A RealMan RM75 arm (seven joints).
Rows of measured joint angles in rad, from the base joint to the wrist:
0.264, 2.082, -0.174, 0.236, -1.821, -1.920, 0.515
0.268, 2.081, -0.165, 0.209, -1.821, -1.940, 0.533
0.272, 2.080, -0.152, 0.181, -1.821, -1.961, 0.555
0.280, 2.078, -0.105, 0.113, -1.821, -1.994, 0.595
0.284, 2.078, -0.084, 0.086, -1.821, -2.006, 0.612
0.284, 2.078, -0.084, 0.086, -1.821, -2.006, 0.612
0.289, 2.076, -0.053, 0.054, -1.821, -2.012, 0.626
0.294, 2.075, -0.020, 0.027, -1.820, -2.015, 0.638
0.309, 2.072, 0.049, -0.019, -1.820, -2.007, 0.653
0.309, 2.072, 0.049, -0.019, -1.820, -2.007, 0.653
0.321, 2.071, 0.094, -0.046, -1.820, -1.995, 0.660
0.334, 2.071, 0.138, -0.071, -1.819, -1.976, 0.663
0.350, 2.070, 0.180, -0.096, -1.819, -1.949, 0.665
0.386, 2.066, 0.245, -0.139, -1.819, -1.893, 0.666
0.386, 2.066, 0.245, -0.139, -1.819, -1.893, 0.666
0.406, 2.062, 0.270, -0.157, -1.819, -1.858, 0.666
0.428, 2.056, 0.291, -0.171, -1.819, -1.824, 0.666
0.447, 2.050, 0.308, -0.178, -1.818, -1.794, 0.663
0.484, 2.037, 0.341, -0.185, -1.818, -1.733, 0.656
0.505, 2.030, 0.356, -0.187, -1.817, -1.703, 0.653
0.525, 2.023, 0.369, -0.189, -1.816, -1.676, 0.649
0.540, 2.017, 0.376, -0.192, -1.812, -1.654, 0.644
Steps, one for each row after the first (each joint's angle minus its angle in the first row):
0.004, -0.001, 0.009, -0.027, 0.000, -0.020, 0.018
0.008, -0.002, 0.022, -0.055, 0.000, -0.041, 0.040
0.016, -0.004, 0.069, -0.123, 0.000, -0.074, 0.080
0.020, -0.004, 0.090, -0.150, 0.000, -0.086, 0.097
0.020, -0.004, 0.090, -0.150, 0.000, -0.086, 0.097
0.025, -0.006, 0.121, -0.182, 0.000, -0.092, 0.111
0.030, -0.007, 0.154, -0.209, 0.001, -0.095, 0.123
0.045, -0.010, 0.223, -0.255, 0.001, -0.087, 0.138
0.045, -0.010, 0.223, -0.255, 0.001, -0.087, 0.138
0.057, -0.011, 0.268, -0.282, 0.001, -0.075, 0.145
0.070, -0.011, 0.312, -0.307, 0.002, -0.056, 0.148
0.086, -0.012, 0.354, -0.332, 0.002, -0.029, 0.150
0.122, -0.016, 0.419, -0.375, 0.002, 0.027, 0.151
0.122, -0.016, 0.419, -0.375, 0.002, 0.027, 0.151
0.142, -0.020, 0.444, -0.393, 0.002, 0.062, 0.151
0.164, -0.026, 0.465, -0.407, 0.002, 0.096, 0.151
0.183, -0.032, 0.482, -0.414, 0.003, 0.126, 0.148
0.220, -0.045, 0.515, -0.421, 0.003, 0.187, 0.141
0.241, -0.052, 0.530, -0.423, 0.004, 0.217, 0.138
0.261, -0.059, 0.543, -0.425, 0.005, 0.244, 0.134
0.276, -0.065, 0.550, -0.428, 0.009, 0.266, 0.129

